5 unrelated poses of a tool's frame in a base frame.
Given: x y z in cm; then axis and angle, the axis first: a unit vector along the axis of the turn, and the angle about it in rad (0 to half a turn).
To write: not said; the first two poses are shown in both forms.
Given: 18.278 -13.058 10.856 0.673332 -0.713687 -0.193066 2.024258
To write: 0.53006 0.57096 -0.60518 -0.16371 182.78 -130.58 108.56
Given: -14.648 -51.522 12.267 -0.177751 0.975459 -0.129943 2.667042
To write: 0.23506 -0.17277 0.94813 -0.12630 -146.48 -515.22 122.67
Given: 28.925 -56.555 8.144 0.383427 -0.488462 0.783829 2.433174
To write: 0.34685 0.35962 -0.45814 0.73517 289.25 -565.55 81.44
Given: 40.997 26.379 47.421 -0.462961 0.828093 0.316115 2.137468
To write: 0.48123 -0.40583 0.72590 0.27710 409.97 263.79 474.21
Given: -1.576 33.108 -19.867 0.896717 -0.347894 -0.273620 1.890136
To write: 0.58569 0.72682 -0.28198 -0.22178 -15.76 331.08 -198.67
